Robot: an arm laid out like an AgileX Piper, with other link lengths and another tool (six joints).
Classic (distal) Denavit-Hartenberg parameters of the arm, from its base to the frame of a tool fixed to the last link. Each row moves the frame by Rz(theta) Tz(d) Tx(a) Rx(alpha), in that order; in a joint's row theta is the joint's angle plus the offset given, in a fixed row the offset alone. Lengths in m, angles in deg.
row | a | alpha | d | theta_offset
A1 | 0 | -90 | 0.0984 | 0
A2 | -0.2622 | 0 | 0 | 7.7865
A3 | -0.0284 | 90 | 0 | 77.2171
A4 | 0 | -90 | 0.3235 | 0
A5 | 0 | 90 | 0 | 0
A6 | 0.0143 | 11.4 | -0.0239 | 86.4
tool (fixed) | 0 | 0 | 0.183 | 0
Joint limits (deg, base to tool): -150..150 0..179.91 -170..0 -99.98..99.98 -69.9..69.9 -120..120
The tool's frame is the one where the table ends.
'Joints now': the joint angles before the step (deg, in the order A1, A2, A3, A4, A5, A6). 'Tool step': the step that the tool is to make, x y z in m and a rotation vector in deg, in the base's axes. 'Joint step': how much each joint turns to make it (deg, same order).
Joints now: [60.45 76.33 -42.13 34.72 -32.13 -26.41]
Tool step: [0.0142 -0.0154 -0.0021 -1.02 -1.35 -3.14]
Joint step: [-2.27 -0.64 1.09 0.75 -1.12 -2.12]
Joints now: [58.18 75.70 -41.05 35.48 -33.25 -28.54]
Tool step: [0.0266 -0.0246 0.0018 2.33 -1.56 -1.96]
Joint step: [-6.71 -0.68 1.71 -10.54 -1.23 9.88]
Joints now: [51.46 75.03 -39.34 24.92 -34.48 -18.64]
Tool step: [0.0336 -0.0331 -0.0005 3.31 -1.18 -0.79]
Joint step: [-10.14 0.53 1.31 -17.35 -2.44 16.78]
